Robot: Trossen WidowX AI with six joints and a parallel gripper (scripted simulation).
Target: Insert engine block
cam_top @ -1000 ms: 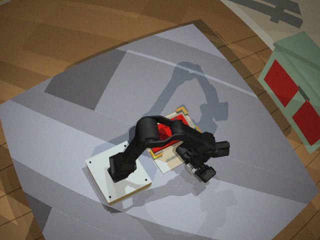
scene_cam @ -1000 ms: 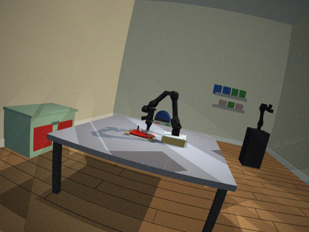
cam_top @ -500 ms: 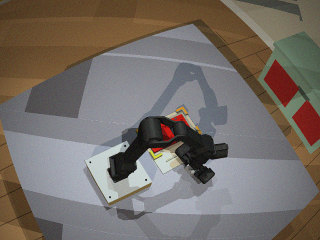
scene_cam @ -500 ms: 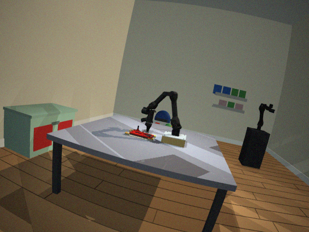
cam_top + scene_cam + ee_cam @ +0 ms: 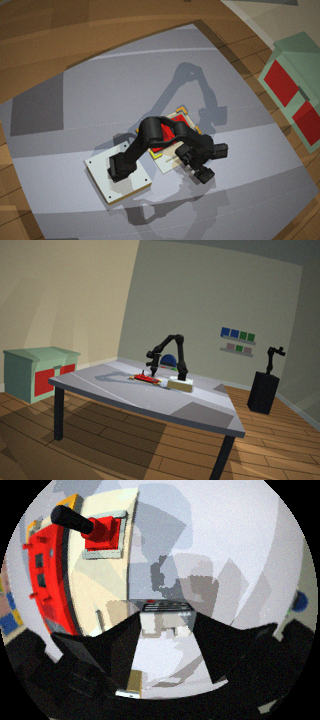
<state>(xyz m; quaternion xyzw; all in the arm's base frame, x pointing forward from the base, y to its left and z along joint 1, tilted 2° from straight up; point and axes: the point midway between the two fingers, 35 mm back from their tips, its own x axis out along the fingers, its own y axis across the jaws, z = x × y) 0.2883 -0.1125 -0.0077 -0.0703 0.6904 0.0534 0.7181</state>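
Right now the grey engine block is 1 cm above my gripper tip. Round my gripper tip: grey strip: 2 cm ahead, 18 cm to the left.
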